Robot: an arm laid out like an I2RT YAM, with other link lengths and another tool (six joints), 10 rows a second.
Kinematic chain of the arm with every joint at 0, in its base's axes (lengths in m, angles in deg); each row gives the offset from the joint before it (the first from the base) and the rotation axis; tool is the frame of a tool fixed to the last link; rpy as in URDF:
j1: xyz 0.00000 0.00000 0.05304 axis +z
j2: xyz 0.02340 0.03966 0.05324 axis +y
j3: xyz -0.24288 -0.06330 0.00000 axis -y
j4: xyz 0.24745 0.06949 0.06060 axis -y
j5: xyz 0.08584 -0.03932 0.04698 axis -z
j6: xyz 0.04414 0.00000 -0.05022 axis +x
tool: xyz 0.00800 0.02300 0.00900 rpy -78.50 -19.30 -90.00
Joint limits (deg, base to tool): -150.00..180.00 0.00..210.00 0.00..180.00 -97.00..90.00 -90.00..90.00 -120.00..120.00
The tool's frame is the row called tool.
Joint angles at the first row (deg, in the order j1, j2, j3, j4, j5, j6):
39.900, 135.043, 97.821, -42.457, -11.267, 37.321
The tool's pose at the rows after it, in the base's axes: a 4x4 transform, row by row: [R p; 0 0 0 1], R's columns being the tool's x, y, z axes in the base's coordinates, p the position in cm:
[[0.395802 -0.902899 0.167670 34.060], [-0.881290 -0.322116 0.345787 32.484], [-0.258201 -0.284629 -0.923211 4.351], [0 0 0 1]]
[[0.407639 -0.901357 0.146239 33.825], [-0.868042 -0.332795 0.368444 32.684], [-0.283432 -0.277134 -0.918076 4.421], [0 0 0 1]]
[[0.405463 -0.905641 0.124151 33.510], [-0.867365 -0.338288 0.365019 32.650], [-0.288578 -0.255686 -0.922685 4.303], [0 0 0 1]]
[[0.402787 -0.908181 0.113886 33.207], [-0.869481 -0.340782 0.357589 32.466], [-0.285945 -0.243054 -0.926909 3.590], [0 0 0 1]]
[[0.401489 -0.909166 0.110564 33.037], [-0.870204 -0.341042 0.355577 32.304], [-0.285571 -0.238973 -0.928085 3.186], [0 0 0 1]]
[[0.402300 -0.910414 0.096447 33.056], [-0.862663 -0.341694 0.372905 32.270], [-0.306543 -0.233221 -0.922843 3.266], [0 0 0 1]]
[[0.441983 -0.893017 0.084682 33.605], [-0.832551 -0.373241 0.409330 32.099], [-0.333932 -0.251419 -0.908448 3.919], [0 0 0 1]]
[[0.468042 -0.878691 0.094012 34.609], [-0.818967 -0.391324 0.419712 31.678], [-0.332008 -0.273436 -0.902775 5.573], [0 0 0 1]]
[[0.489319 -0.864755 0.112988 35.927], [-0.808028 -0.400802 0.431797 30.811], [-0.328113 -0.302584 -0.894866 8.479], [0 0 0 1]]
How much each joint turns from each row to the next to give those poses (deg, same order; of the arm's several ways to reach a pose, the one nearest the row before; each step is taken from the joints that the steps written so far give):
0.000, 0.569, 0.000, -0.066, -1.487, -0.481
0.175, 0.000, 0.001, -0.066, -1.661, -0.633
0.152, 0.087, -0.023, -1.027, -0.634, -0.023
0.066, 0.306, -1.114, 0.656, -0.043, 0.044
-0.021, 0.023, -0.940, 0.722, -0.044, 0.000
-0.198, -0.023, 0.000, -0.022, -1.333, -0.350
-0.917, -0.024, 1.221, -0.699, -1.792, -3.410
-1.291, -0.632, 2.844, -3.083, -0.044, -2.776
-1.923, -1.617, 3.999, -4.852, 0.000, -2.951

